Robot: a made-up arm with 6 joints.
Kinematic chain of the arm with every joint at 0, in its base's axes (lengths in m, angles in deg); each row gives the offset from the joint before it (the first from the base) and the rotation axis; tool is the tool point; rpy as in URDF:
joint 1: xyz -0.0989 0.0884 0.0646 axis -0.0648 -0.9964 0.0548
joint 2: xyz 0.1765 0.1 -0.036 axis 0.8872 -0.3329 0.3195
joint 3: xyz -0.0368 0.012 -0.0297 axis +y
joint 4: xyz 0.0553 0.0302 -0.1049 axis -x
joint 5: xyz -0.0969 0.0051 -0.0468 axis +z
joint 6: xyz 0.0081 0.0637 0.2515 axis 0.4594 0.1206 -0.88
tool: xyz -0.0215 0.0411 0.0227 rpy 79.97 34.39 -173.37
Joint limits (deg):
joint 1: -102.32..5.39
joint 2: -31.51..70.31
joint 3: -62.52..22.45
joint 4: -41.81..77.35
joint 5: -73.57..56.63
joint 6: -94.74..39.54
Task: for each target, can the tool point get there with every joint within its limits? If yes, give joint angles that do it. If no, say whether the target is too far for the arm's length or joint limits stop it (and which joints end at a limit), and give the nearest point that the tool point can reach.
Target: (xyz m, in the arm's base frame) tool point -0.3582 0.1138 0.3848
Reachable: no: joint limits stop it (at a limit: joint 1, joint 3, joint 5) | nearest point -0.2420 0.1634 0.1074 | short by 0.305 m
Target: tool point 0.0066 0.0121 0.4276
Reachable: no: joint limits stop it (at a limit: joint 1, joint 2, joint 3, joint 6) | nearest point -0.0078 0.1568 0.1884 | short by 0.280 m
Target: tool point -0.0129 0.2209 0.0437
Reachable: yes | joints -71.42 32.45 -21.08 -9.63 -31.33 -28.40
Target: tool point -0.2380 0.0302 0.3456
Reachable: no: joint limits stop it (at a limit: joint 1, joint 2, joint 3, joint 6) | nearest point -0.1298 0.1595 0.1611 | short by 0.250 m
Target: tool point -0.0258 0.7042 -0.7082
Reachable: no: too far | nearest point -0.0612 0.4233 -0.3088 | short by 0.490 m
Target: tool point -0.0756 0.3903 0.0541
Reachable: yes | joints -27.39 22.66 -9.48 39.28 6.26 -78.23
